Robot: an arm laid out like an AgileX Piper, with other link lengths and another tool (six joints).
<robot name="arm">
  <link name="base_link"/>
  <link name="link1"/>
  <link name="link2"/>
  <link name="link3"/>
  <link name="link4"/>
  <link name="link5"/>
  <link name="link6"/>
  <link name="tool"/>
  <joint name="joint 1" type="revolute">
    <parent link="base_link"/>
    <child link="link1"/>
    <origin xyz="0 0 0.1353"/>
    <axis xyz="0 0 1"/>
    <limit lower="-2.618" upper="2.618"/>
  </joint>
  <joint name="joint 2" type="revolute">
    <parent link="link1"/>
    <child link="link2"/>
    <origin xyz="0 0 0"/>
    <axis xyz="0 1 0"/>
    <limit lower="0" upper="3.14"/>
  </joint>
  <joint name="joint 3" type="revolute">
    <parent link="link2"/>
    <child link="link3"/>
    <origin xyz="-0.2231 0 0.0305"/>
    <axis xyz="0 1 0"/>
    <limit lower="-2.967" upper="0"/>
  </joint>
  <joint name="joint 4" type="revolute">
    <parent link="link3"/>
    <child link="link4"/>
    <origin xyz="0.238 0 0.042"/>
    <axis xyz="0.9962 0 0.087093"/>
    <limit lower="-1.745" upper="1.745"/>
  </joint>
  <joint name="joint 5" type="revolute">
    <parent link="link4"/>
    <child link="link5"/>
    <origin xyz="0 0 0"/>
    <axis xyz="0 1 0"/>
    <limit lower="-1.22" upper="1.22"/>
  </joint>
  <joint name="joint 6" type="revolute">
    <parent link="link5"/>
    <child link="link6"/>
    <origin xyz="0.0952 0 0.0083"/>
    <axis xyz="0.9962 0 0.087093"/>
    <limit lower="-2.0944" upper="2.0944"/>
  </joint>
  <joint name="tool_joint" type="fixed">
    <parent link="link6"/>
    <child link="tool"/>
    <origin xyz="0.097 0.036 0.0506" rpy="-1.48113 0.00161 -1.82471"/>
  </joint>
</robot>
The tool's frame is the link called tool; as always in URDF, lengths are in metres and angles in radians.
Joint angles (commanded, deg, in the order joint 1, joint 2, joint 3, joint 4, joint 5, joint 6), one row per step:
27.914, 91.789, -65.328, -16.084, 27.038, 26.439
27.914, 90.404, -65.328, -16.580, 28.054, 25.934
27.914, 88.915, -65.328, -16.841, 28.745, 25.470
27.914, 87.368, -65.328, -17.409, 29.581, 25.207
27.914, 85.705, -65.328, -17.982, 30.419, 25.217
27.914, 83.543, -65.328, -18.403, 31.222, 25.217
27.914, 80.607, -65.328, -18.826, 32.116, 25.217
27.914, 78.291, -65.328, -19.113, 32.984, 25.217
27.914, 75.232, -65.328, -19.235, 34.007, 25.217
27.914, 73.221, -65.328, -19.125, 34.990, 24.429
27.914, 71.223, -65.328, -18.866, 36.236, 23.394
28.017, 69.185, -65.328, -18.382, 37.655, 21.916
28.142, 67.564, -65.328, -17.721, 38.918, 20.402
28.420, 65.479, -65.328, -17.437, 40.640, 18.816
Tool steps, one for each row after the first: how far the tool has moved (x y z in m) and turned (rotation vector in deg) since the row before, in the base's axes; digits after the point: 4 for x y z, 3 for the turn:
-0.0023, -0.0023, 0.0075, -0.638, -0.728, 0.277
-0.0022, -0.0018, 0.0091, -0.197, -0.968, 0.234
-0.0023, -0.0025, 0.0091, -0.372, -1.001, 0.126
-0.0025, -0.0029, 0.0100, -0.137, -1.053, -0.092
-0.0034, -0.0032, 0.0137, 0.240, -1.456, -0.139
-0.0051, -0.0043, 0.0188, 0.561, -2.067, -0.193
-0.0047, -0.0039, 0.0141, 0.410, -1.475, -0.233
-0.0069, -0.0051, 0.0185, 0.839, -1.924, -0.320
-0.0057, -0.0034, 0.0105, -0.031, -1.076, 0.135
-0.0064, -0.0036, 0.0092, -0.218, -0.821, 0.184
-0.0075, -0.0028, 0.0083, -0.424, -0.689, 0.490
-0.0068, -0.0017, 0.0058, -0.419, -0.370, 0.607
-0.0087, -0.0027, 0.0070, -0.783, -0.577, 0.662

